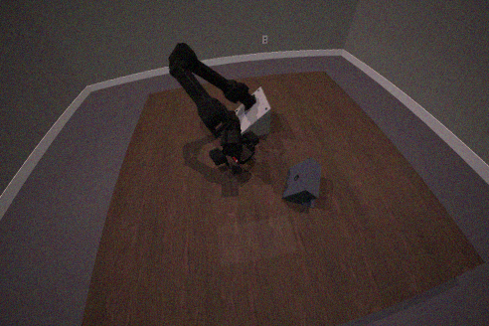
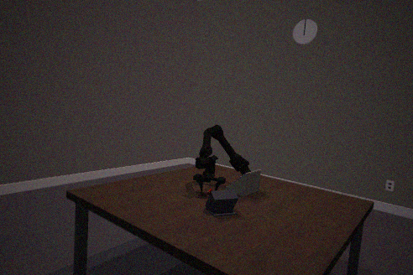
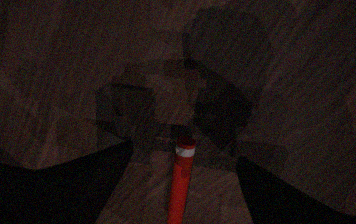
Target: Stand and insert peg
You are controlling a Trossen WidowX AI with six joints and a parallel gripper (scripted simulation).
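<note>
The red peg is 1 cm behind my gripper tip. Round my gripper tip: grey sloped panel (15 cm ahead, 22 cm to the left, 4 cm above).
</note>
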